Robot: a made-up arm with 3 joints. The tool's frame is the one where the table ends.
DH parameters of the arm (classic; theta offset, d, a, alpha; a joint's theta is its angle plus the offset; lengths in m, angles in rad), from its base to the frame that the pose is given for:
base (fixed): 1.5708 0.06 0 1.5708
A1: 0 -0.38 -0.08 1.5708
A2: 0 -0.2 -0.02 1.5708
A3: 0 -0.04 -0.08 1.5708
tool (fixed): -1.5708 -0.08 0 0
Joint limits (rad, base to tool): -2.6..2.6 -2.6..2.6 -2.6..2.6
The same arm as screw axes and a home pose.
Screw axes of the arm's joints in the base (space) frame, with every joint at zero. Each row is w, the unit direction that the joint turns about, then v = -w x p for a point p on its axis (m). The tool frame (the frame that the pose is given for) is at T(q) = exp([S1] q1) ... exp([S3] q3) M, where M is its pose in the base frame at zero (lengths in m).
S1 = (1, 0, 0, 0, 0.06, 0)
S2 = (0, 0, -1, 0.08, -0.38, 0)
S3 = (-1, 0, 0, 0, -0.26, -0.1)
M: xyz -0.34 -0.18 0.18 (m) rpy 0 0 0 (rad, as in URDF)
Joint limits (rad, base to tool): -2.6..2.6 -2.6..2.6 -2.6..2.6

